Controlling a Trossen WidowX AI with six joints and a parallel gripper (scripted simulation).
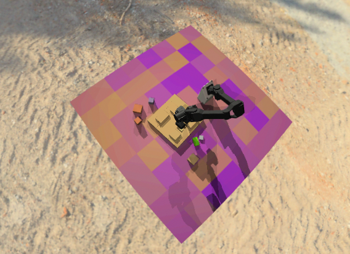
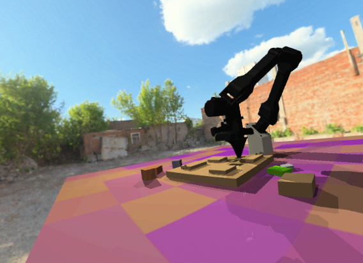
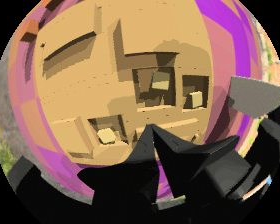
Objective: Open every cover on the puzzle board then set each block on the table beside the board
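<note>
The tan puzzle board is 4 cm ahead of my gripper tip, 5 cm to the right of it and 2 cm below it. Also, from my gripper tip: green block (3 cm ahead, 16 cm to the left, 3 cm below); then greyish-purple block (11 cm ahead, 28 cm to the right, 2 cm below); then tan block (12 cm ahead, 25 cm to the left, 2 cm below).
</note>
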